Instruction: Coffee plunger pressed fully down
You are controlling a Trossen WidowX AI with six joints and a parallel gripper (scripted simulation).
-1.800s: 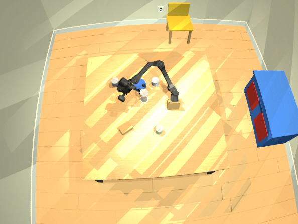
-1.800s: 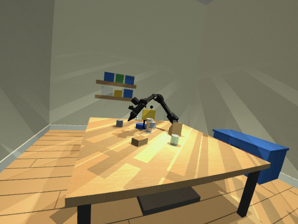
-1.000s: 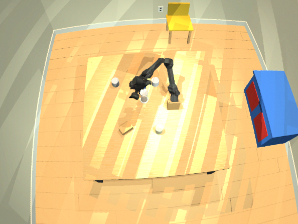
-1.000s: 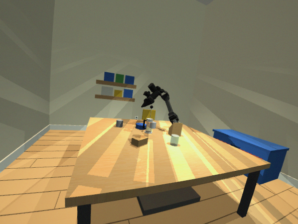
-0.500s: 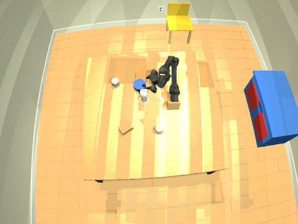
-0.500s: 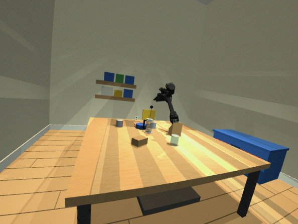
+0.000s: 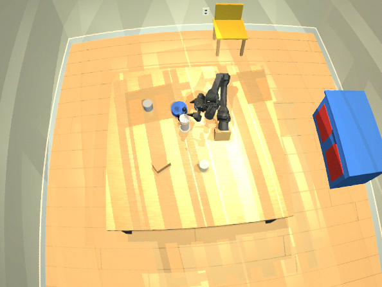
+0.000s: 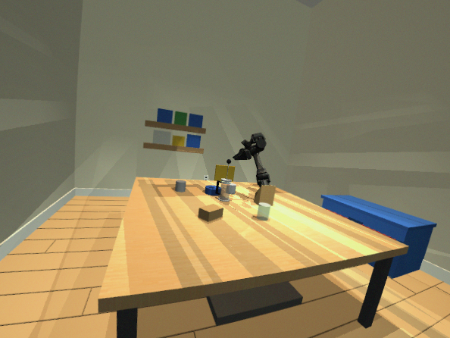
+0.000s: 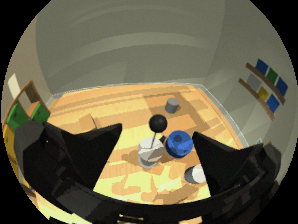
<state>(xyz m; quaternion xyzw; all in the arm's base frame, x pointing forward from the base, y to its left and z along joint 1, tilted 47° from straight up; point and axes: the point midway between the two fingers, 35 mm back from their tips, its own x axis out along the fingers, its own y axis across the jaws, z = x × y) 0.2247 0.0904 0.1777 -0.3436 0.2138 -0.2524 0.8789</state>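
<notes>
The coffee press lies 40 mm ahead of my gripper tip, 20 mm to the right of it and 150 mm below it. From my gripper tip the other things lie so: blue round dish (60 mm ahead, 160 mm to the right, 260 mm below).
</notes>
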